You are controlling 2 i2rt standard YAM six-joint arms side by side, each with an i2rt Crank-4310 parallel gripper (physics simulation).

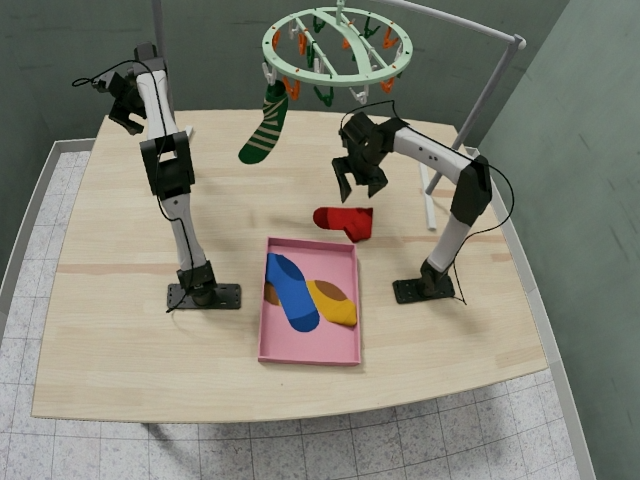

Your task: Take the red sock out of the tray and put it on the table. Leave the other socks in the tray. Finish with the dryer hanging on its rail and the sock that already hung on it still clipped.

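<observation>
The red sock [342,219] lies flat on the table [129,351], just behind the back wall of the pink tray [308,360]. A blue sock [295,294] and a yellow sock [333,305] with brown patches lie in the tray, the blue one partly over the yellow one. The green round dryer [338,79] hangs at the top from its rail [454,18]. A green striped sock [267,124] hangs clipped at its left edge. My right gripper [357,195] is open and empty above the red sock. My left gripper [135,124] is open and empty at the back left.
Orange, white and green clips hang around the dryer ring. A grey stand post [473,113] rises at the right, with its white foot [429,209] on the table behind the right arm's base [423,290]. The left arm's base [227,296] stands left of the tray.
</observation>
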